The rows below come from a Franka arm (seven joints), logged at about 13 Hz.
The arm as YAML. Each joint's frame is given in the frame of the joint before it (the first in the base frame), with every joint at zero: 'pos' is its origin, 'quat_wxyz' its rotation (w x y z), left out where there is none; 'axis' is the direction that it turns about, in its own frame. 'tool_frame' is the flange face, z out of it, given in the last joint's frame.
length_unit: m
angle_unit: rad
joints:
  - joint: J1
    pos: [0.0, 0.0, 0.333]
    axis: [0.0, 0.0, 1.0]
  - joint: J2
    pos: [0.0, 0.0, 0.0]
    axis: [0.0, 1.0, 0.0]
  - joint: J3
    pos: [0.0, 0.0, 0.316]
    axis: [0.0, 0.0, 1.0]
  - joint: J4
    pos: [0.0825, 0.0, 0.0]
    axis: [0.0, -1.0, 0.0]
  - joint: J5
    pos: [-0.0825, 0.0, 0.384]
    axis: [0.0, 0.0, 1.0]
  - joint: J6
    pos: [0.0, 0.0, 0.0]
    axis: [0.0, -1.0, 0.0]
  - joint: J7
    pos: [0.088, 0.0, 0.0]
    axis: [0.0, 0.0, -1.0]
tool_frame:
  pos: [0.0, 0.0, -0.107]
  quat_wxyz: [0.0, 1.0, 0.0, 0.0]
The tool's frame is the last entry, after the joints.
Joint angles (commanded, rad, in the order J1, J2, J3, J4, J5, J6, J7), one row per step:
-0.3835, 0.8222, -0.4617, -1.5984, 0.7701, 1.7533, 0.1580
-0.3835, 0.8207, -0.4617, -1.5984, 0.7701, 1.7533, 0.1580
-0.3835, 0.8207, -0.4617, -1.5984, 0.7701, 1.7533, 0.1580
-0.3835, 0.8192, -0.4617, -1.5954, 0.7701, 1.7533, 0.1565
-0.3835, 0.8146, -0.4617, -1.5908, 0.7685, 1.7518, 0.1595
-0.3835, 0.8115, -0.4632, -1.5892, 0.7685, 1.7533, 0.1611
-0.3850, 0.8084, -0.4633, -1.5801, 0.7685, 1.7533, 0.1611
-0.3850, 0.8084, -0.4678, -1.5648, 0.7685, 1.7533, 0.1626
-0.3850, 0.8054, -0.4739, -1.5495, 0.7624, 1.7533, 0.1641
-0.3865, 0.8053, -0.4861, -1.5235, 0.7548, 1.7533, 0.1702
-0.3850, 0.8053, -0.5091, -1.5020, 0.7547, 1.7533, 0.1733
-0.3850, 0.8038, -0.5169, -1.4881, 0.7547, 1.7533, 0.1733
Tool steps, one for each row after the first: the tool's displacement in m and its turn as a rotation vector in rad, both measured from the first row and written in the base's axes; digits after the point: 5 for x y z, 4 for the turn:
0.00025, -0.00010, 0.00090, -0.0006, -0.0014, 0.0000
0.00025, -0.00010, 0.00090, -0.0006, -0.0014, 0.0000
0.00148, -0.00059, 0.00283, -0.0030, -0.0058, 0.0022
0.00354, -0.00133, 0.00712, -0.0068, -0.0101, 0.0027
0.00411, -0.00260, 0.00979, -0.0113, -0.0133, 0.0005
0.00688, -0.00471, 0.01484, -0.0182, -0.0226, 0.0019
0.01031, -0.00859, 0.02085, -0.0307, -0.0315, 0.0026
0.01307, -0.01344, 0.02889, -0.0479, -0.0386, 0.0061
0.01586, -0.02267, 0.04001, -0.0755, -0.0452, 0.0047
0.01533, -0.03410, 0.05153, -0.1047, -0.0517, -0.0045
0.01706, -0.03883, 0.05893, -0.1194, -0.0605, -0.0051

